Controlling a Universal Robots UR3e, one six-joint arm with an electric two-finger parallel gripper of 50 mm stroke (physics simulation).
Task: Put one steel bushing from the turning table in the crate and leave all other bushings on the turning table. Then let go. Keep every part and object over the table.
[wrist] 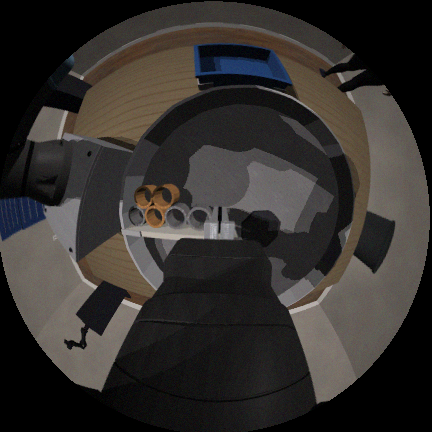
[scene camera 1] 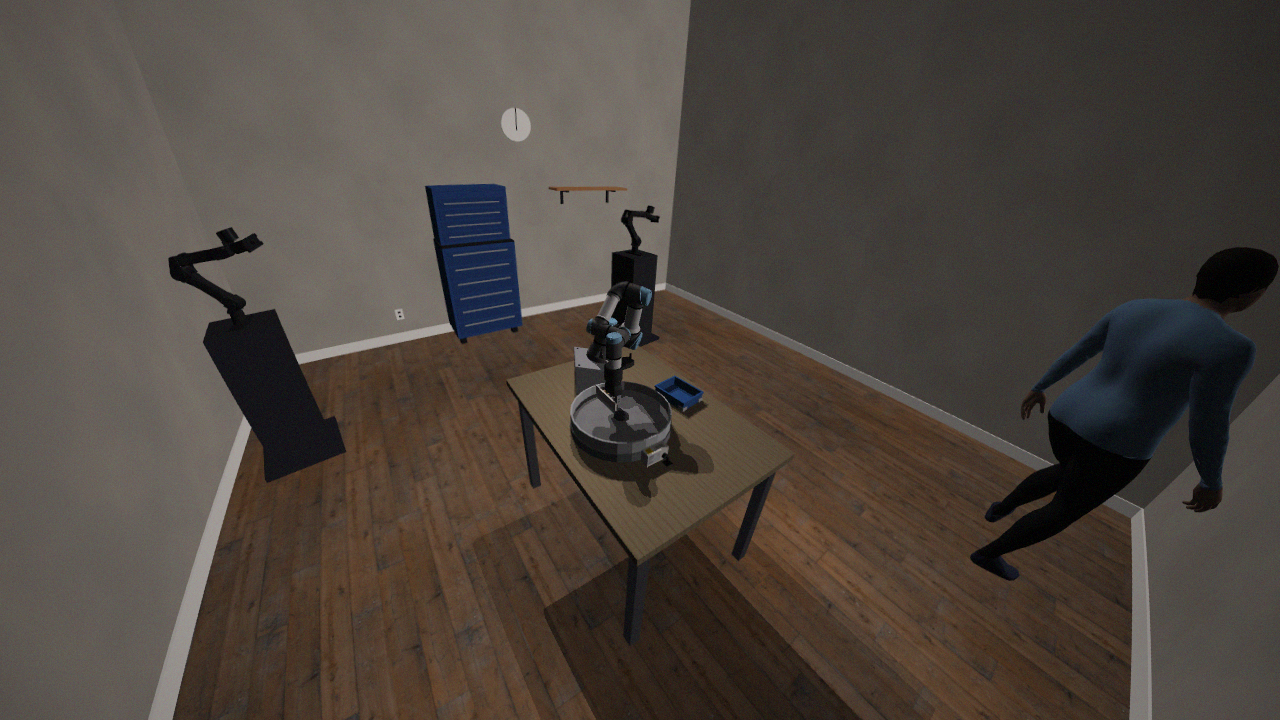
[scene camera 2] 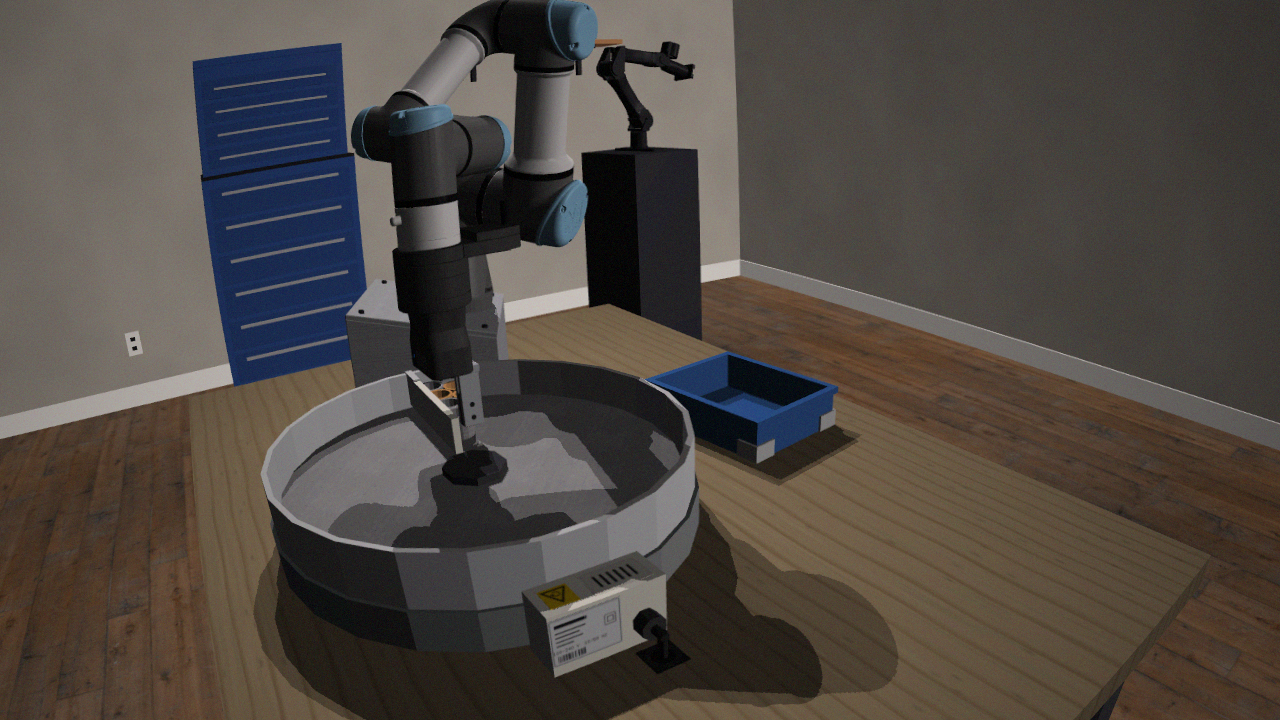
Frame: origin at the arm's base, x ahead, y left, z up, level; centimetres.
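Seen in the pictures: gripper, fingertip midpoint: [wrist: 219, 214] [scene camera 1: 617, 402] [scene camera 2: 472, 422]; arm's base, link origin: [wrist: 58, 172] [scene camera 1: 599, 356].
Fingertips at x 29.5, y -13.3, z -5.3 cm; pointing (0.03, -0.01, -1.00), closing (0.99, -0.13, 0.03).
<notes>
Offsets run from my fingertips to a thing's top centre. "pt": to the spot under its first point.
The round grey turning table [scene camera 1: 617, 445] [scene camera 2: 465, 577] [wrist: 280, 185] has a raised wall. Inside it, several hollow bushings lie stacked along a cream board @[pt dx -4.2, dy -2.4, dz +0.2 cm] [scene camera 2: 434, 416] [wrist: 172, 233]. In the wrist view, two orange bushings are on top, one at right [wrist: 176, 192]; a third orange bushing @[dx -9.0, dy +0.7, dz +0.5 cm] [wrist: 148, 218] lies below among grey steel ones. The steel bushing @[dx -2.7, dy -0.2, dz +0.5 cm] [wrist: 190, 218] at the row's right end is nearest my gripper. My gripper [scene camera 2: 470, 440] [wrist: 219, 214] is shut and empty, low inside the turning table by the board. The blue crate @[dx +8.1, dy +32.2, dz -2.4 cm] [scene camera 1: 671, 401] [scene camera 2: 716, 420] [wrist: 240, 78] shows no bushing inside.
A black hub @[dx +6.1, dy -3.5, dz -1.3 cm] [scene camera 2: 474, 467] [wrist: 260, 228] stands at the turning table's centre, right beside my fingers. The table's high wall lies between my gripper and the crate. A drive box @[pt dx +30.9, dy -9.2, dz -3.6 cm] [scene camera 2: 586, 626] with a cable is at the outer side. A person [scene camera 1: 1136, 385] stands right of the wooden table.
</notes>
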